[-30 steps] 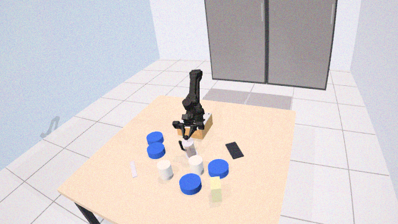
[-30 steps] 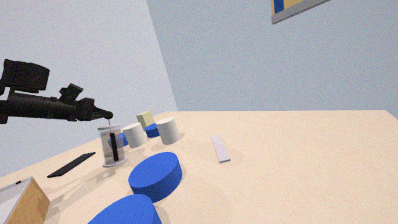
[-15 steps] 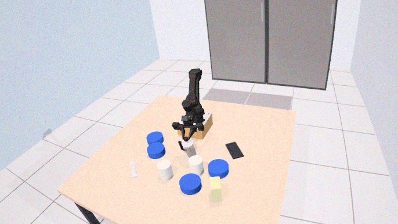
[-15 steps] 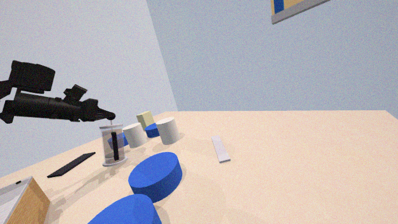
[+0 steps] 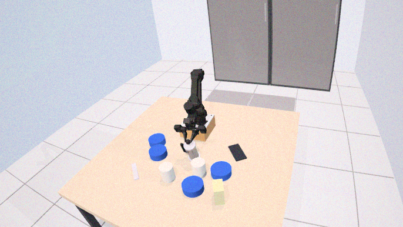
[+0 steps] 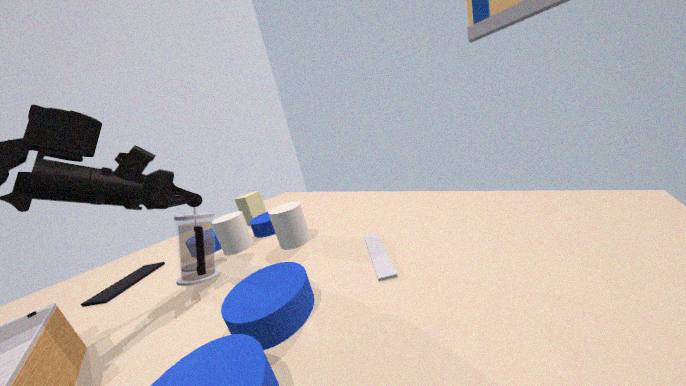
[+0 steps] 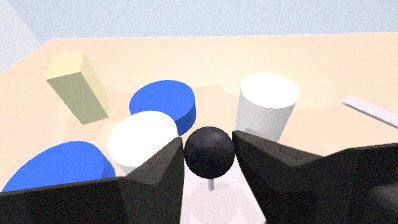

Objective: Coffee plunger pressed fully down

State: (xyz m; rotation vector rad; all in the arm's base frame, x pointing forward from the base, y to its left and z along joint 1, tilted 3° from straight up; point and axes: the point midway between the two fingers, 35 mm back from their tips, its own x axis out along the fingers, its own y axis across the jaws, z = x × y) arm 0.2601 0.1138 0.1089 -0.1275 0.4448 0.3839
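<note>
My gripper tip is now 8 cm above the coffee press, 3 cm to the left of it and 3 cm past it. Round my gripper tip: black flat slab (22 cm behind, 19 cm to the left, 17 cm below); then pale yellow block (29 cm to the left, 14 cm ahead, 12 cm below).
</note>
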